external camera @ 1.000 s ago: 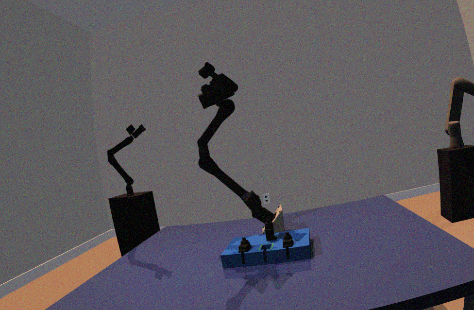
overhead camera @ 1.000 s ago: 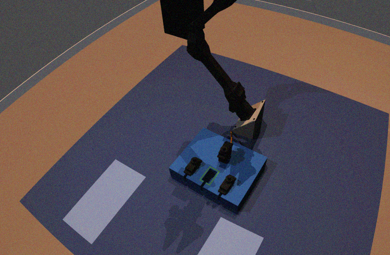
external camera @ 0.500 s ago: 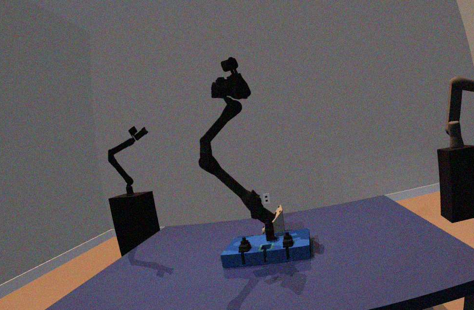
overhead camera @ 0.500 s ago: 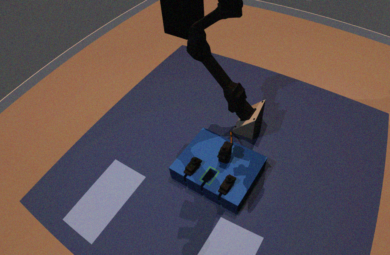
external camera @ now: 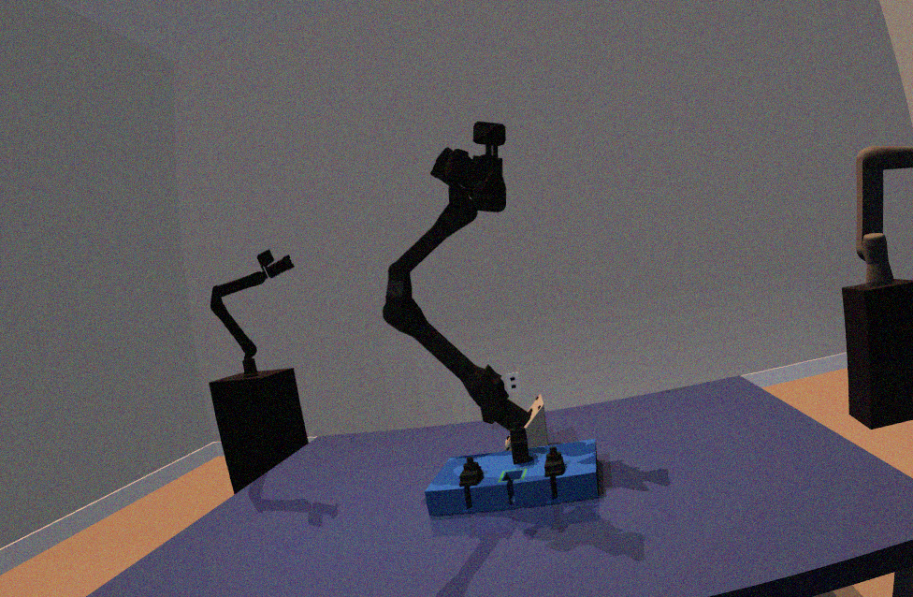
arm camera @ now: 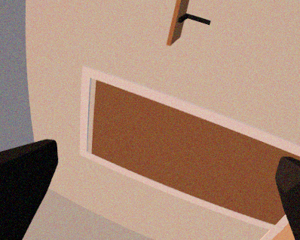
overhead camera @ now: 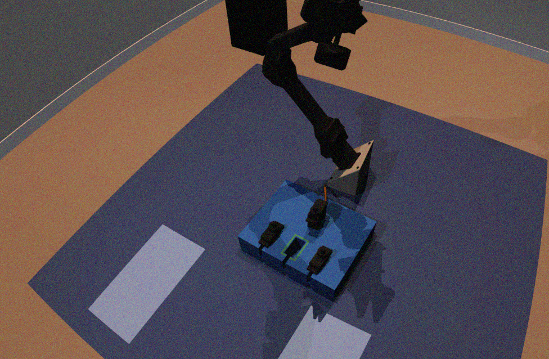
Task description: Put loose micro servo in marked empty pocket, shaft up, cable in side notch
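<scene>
Right now the blue deck is 3 cm behind my gripper tip, 5 cm to the right of it and 61 cm below it.
</scene>
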